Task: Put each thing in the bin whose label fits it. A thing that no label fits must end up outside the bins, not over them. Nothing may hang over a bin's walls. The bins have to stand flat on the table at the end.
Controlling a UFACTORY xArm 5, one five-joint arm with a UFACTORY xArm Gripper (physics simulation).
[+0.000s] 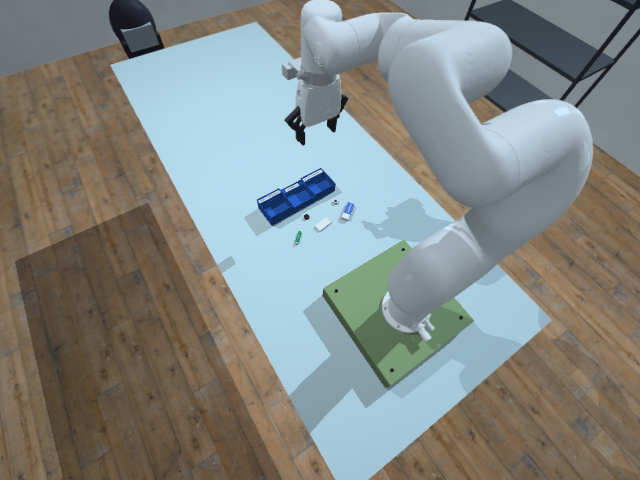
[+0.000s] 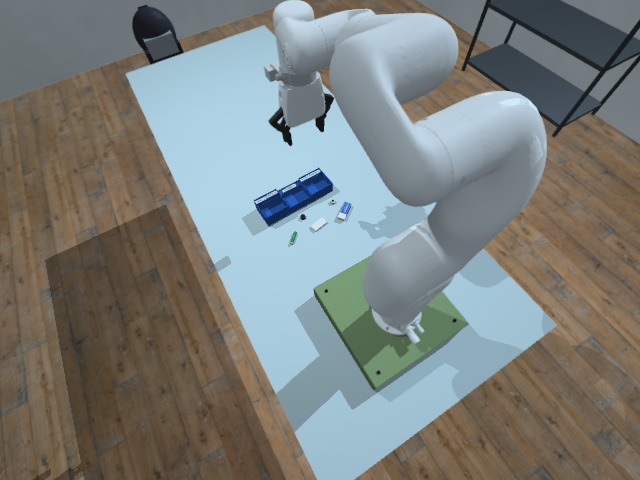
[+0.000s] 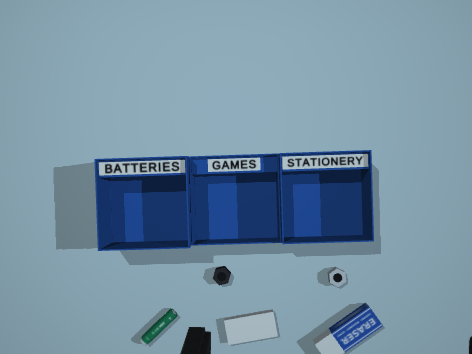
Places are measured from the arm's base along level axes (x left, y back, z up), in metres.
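Pixels of known places: gripper, fingertip midpoint: [image 1: 316, 135] [image 2: 304, 135].
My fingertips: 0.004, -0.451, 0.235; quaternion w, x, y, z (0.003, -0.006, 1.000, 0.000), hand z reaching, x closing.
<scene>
Ahead of a thing's pixels: the offset from my fingertips to its middle, as dx, dy, dz. "*": to the spot under its first point. Level surfaces: height alone.
Three joined blue bins stand flat and empty: BATTERIES [image 1: 279, 207] [image 2: 272, 208] [image 3: 160, 220], GAMES @[* +0.034, -0.043, -0.284] [image 1: 298, 196] [image 2: 295, 196] [image 3: 222, 210] and STATIONERY @[* -0.058, -0.049, -0.284] [image 1: 320, 184] [image 2: 317, 184] [image 3: 307, 210]. In front of them lie a green battery @[+0.114, +0.093, -0.286] [image 1: 297, 237] [image 2: 293, 237] [image 3: 159, 326], a black hex nut @[+0.052, +0.039, -0.286] [image 1: 306, 217] [image 2: 302, 217] [image 3: 215, 275], a silver hex nut @[-0.063, +0.037, -0.286] [image 1: 335, 202] [image 2: 332, 202] [image 3: 343, 274], a plain white block @[+0.021, +0.090, -0.287] [image 1: 323, 224] [image 2: 318, 224] [image 3: 251, 327] and a blue-and-white eraser @[-0.075, +0.092, -0.284] [image 1: 347, 210] [image 2: 344, 210] [image 3: 356, 327]. My gripper [image 1: 316, 135] [image 2: 305, 136] is open and empty, high above the table.
The green base plate [image 1: 361, 289] [image 2: 343, 289] carries the arm on the light blue table @[dz -0.291] [image 1: 206, 129] [image 2: 206, 129]. A dark shelf unit [image 1: 542, 43] [image 2: 537, 85] stands on the floor beyond the table's right side. A dark chair-like object [image 1: 130, 19] [image 2: 153, 24] stands at the far end.
</scene>
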